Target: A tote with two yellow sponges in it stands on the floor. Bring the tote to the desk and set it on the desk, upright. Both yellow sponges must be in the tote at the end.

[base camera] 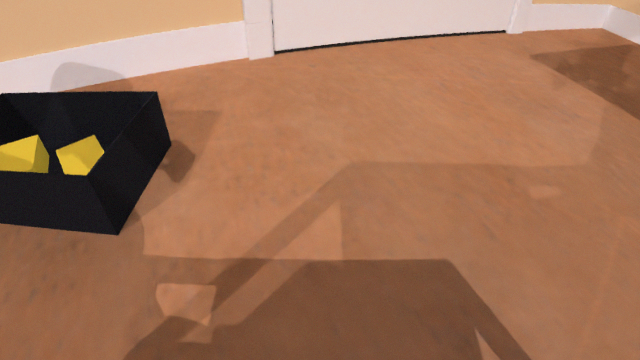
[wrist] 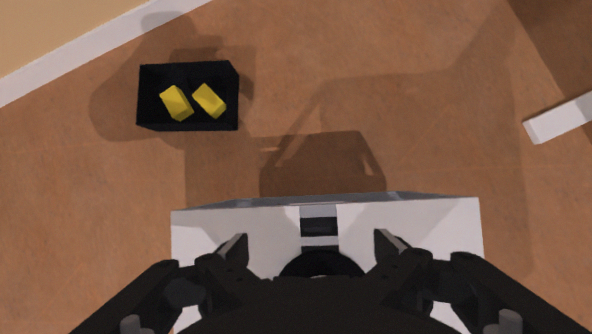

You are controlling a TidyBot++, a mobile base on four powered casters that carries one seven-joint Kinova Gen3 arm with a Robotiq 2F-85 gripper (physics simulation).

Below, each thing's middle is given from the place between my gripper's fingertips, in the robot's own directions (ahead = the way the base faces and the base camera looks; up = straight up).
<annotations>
My gripper is now 540 mm above the black tote [base camera: 129, 125], 390 mm to the right of it and 340 mm short of it.
</annotations>
